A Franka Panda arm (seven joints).
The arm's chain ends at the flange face. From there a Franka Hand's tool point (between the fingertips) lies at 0.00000 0.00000 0.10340 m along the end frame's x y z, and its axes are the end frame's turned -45 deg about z.
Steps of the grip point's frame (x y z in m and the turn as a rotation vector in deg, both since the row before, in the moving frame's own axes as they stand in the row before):
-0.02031 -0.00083 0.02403 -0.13 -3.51 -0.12
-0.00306 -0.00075 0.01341 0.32 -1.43 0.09
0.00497 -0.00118 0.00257 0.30 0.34 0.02
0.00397 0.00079 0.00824 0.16 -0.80 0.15
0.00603 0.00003 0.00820 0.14 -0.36 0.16
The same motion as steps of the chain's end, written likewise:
-0.01064 0.00913 0.02422 -2.57 -2.39 -0.12
-0.00046 0.00022 0.01344 -0.78 -1.24 0.09
0.00263 -0.00353 0.00257 0.45 0.03 0.02
0.00459 -0.00306 0.00825 -0.45 -0.68 0.15
0.00492 -0.00452 0.00820 -0.16 -0.35 0.16

